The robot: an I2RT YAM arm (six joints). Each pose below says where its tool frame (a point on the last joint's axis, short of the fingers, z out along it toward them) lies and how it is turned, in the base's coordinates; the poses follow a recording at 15 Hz.
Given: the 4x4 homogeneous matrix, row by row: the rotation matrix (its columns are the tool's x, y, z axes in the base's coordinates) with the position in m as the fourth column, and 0 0 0 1 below. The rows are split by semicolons.
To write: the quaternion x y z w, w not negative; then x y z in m. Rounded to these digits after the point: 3 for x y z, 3 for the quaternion.
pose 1, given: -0.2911 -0.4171 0.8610 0.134; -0.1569 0.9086 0.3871 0.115; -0.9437 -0.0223 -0.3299 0.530; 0 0 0 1
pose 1, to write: -0.180 0.795 0.115 0.567 0.134 0.115 0.530
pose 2, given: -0.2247 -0.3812 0.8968 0.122; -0.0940 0.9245 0.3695 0.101; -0.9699 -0.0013 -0.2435 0.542; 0 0 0 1
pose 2, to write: -0.154 0.773 0.119 0.603 0.122 0.101 0.542
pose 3, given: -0.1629 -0.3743 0.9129 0.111; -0.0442 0.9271 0.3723 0.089; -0.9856 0.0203 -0.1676 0.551; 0 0 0 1
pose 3, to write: -0.139 0.751 0.131 0.632 0.111 0.089 0.551
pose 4, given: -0.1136 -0.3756 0.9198 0.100; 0.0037 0.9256 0.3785 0.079; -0.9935 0.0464 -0.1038 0.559; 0 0 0 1
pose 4, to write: -0.127 0.732 0.145 0.653 0.100 0.079 0.559
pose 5, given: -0.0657 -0.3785 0.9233 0.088; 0.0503 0.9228 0.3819 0.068; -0.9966 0.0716 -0.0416 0.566; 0 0 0 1
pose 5, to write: -0.115 0.712 0.159 0.674 0.088 0.068 0.566
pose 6, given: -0.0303 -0.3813 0.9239 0.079; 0.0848 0.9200 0.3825 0.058; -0.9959 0.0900 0.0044 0.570; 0 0 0 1
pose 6, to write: -0.106 0.697 0.169 0.688 0.079 0.058 0.570
